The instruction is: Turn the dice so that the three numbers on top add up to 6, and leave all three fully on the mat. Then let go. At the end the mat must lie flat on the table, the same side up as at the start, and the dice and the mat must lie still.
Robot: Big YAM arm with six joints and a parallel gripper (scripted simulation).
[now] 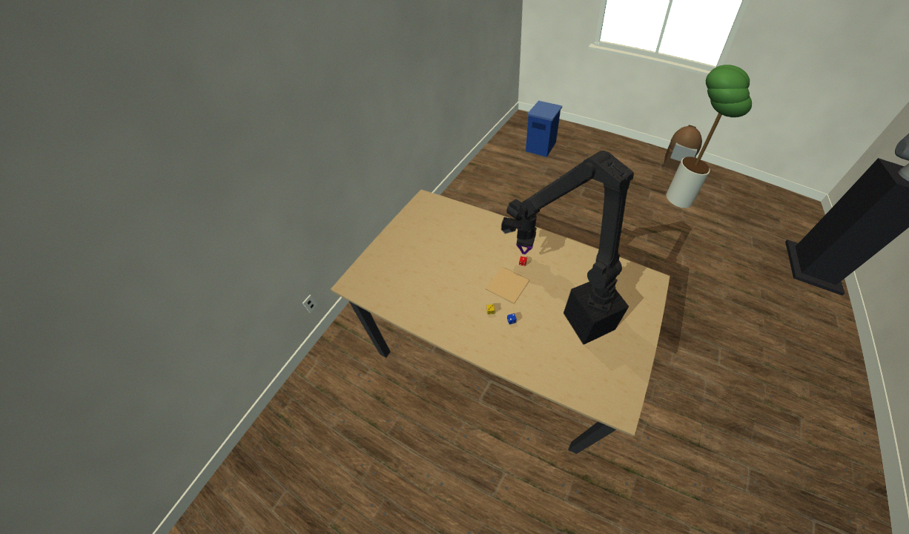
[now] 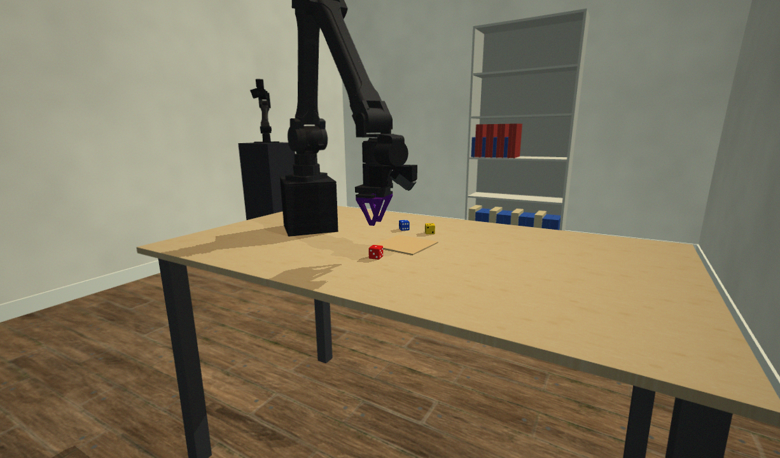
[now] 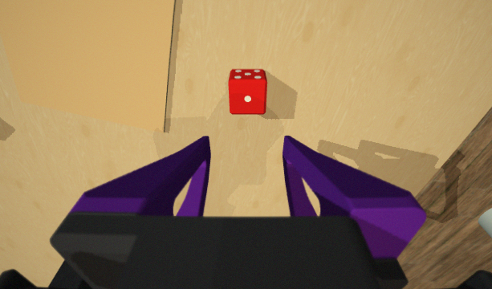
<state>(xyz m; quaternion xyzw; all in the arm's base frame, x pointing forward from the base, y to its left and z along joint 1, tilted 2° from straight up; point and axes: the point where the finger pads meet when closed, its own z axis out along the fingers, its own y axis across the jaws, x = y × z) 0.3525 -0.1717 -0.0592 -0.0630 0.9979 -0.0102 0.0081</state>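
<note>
My hand is 80 mm above the red die. From my hand the other things lie so: blue die 60 mm behind, 300 mm to the left, 80 mm below; yellow die 40 mm ahead, 290 mm to the left, 80 mm below; tan mat 20 mm ahead, 140 mm to the left, 100 mm below.
</note>
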